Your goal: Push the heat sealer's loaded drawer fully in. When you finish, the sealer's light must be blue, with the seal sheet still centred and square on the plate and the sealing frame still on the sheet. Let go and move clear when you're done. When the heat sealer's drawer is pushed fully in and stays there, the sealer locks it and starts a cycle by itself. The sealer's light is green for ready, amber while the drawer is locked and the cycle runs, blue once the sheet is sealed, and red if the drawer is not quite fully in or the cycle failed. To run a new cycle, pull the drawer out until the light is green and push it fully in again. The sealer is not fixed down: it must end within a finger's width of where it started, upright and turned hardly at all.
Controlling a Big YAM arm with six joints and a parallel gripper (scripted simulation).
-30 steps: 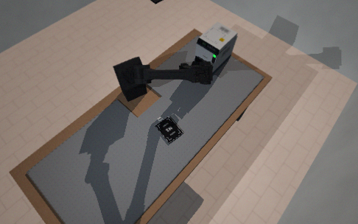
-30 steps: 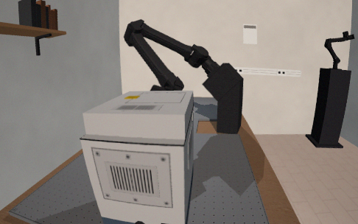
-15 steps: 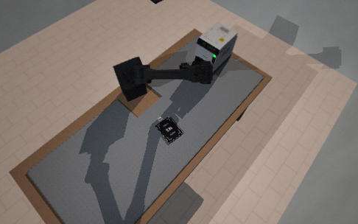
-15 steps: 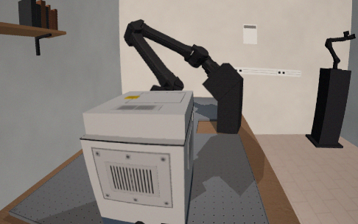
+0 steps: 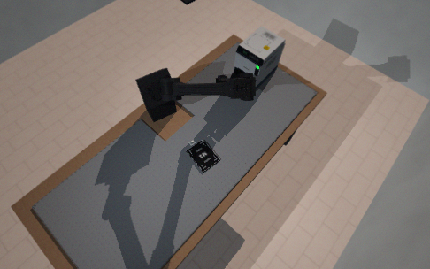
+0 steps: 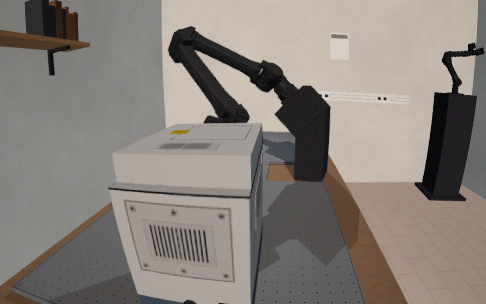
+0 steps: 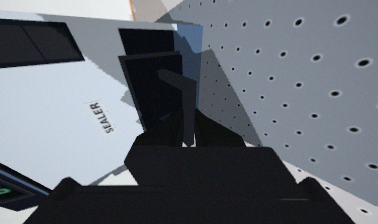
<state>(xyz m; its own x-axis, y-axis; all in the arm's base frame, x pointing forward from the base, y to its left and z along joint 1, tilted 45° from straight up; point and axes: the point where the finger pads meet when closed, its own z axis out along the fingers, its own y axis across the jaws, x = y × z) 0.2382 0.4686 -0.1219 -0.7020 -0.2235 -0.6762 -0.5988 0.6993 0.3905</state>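
Right now the black sealer drawer is 2 cm behind my hand, 12 cm to the left of it and 1 cm below it.
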